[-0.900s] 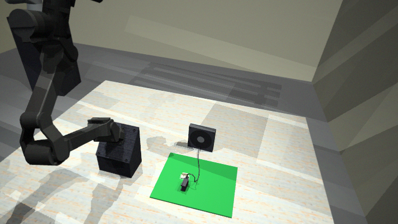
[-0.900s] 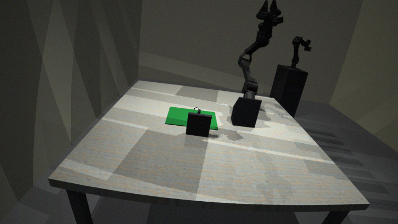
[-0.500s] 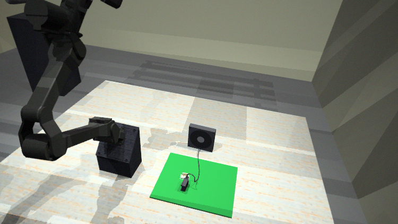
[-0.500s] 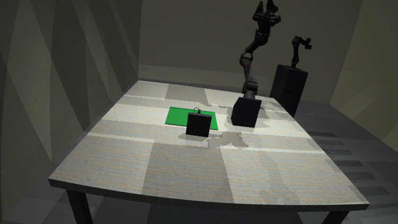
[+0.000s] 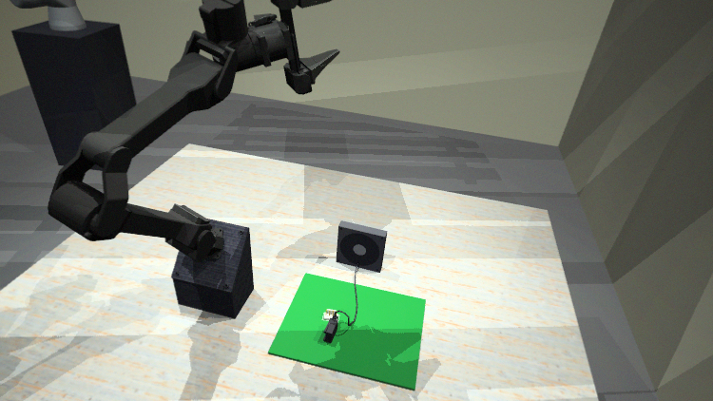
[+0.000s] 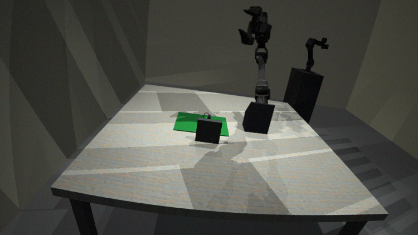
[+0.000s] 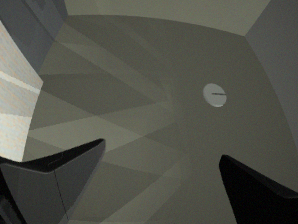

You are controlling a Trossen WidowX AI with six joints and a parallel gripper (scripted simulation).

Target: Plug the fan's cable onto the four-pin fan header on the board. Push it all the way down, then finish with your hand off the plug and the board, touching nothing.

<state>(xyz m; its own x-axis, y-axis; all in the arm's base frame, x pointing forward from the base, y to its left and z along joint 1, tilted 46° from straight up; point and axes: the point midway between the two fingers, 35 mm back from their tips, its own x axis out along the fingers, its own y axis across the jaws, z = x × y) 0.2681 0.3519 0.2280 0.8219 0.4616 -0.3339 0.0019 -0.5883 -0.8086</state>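
The fan cable plug is 5 cm ahead of my gripper tip, 18 cm to the right of it and 58 cm below it. Also, from my gripper tip: white four-pin fan header (4 cm ahead, 13 cm to the right, 60 cm below); green board (9 cm ahead, 14 cm to the right, 61 cm below); black fan box (8 cm ahead, 6 cm to the left, 54 cm below).
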